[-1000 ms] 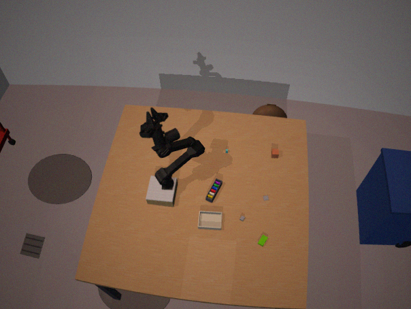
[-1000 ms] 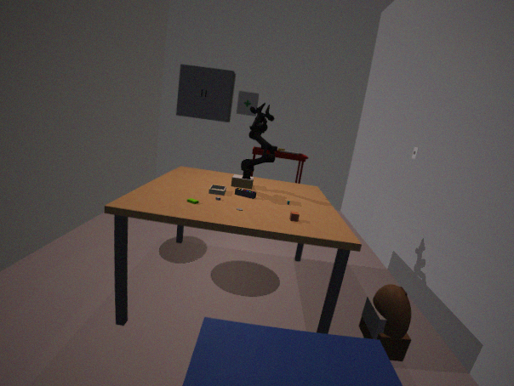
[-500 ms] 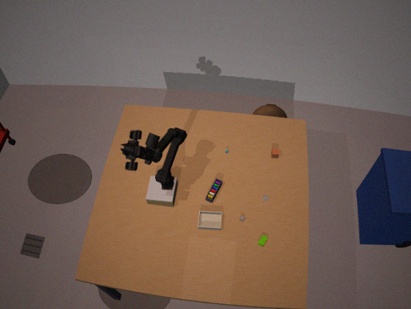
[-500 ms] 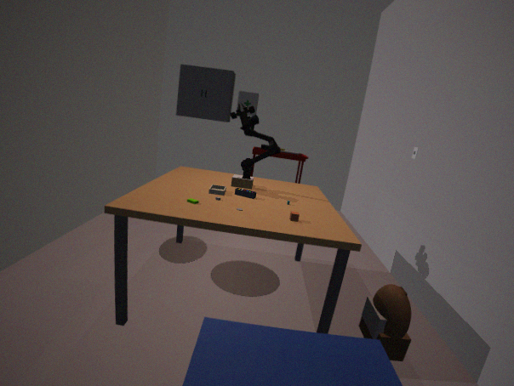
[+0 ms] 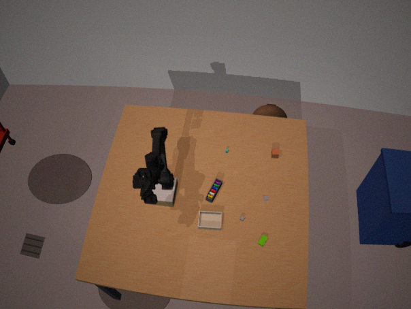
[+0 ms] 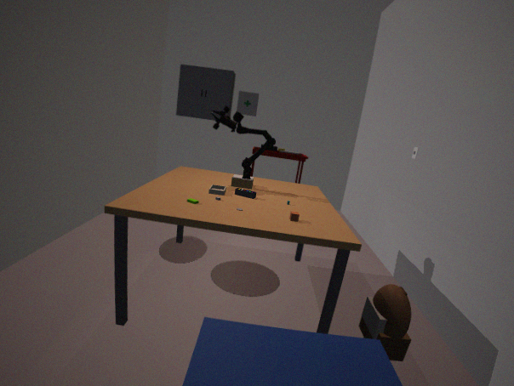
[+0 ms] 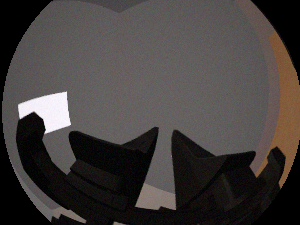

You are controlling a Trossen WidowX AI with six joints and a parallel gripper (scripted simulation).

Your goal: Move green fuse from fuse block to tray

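My gripper tip is 310 mm short of the green fuse, 350 mm to the right of it and 500 mm above it. The rest, counted from my gripper tip: orange cube 680 mm ahead, 600 mm to the left, 510 mm below; then tray 290 mm ahead, 130 mm to the left, 530 mm below.
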